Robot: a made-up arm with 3 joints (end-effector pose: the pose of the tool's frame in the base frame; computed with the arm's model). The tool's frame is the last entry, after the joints. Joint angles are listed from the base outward.
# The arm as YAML. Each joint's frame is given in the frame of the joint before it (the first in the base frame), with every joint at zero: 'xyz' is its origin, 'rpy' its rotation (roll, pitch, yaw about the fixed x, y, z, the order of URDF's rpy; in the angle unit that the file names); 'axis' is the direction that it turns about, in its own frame. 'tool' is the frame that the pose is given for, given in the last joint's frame.
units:
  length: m
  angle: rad
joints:
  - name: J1
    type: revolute
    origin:
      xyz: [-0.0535, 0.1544, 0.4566]
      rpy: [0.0, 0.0, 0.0]
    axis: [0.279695, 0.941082, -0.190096]
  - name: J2
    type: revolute
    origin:
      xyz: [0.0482, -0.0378, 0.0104]
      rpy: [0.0, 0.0, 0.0]
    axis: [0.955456, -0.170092, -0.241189]
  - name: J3
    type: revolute
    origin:
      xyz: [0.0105, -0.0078, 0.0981]
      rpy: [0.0, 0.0, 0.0]
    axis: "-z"
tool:
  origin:
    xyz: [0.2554, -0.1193, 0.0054]
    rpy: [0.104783, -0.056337, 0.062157]
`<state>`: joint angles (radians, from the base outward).
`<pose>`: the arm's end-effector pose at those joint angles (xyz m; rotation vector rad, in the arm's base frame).
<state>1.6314 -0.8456 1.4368</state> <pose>0.1298 -0.1163 0.3892 -0.9440 1.1384 -0.5935</pose>
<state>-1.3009 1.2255 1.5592</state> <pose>0.0931 -0.0878 0.3738 1.4703 -0.3106 -0.5815</pose>
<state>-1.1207 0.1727 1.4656</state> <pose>-0.1260 -0.1516 0.5612 0.6672 -1.0515 -0.9699</pose>
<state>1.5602 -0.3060 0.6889</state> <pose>0.0086 -0.1331 0.2357 -0.1503 1.4578 -0.5729</pose>
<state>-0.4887 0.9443 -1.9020</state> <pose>-0.0987 0.2341 0.7517 0.1001 -1.1020 1.9313</pose>
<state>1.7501 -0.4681 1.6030</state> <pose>0.0270 -0.1628 0.4400 -1.0014 1.3713 -1.0099</pose>
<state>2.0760 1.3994 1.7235</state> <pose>-0.2164 0.1195 0.6800 0.4455 -1.5060 1.9640</pose>
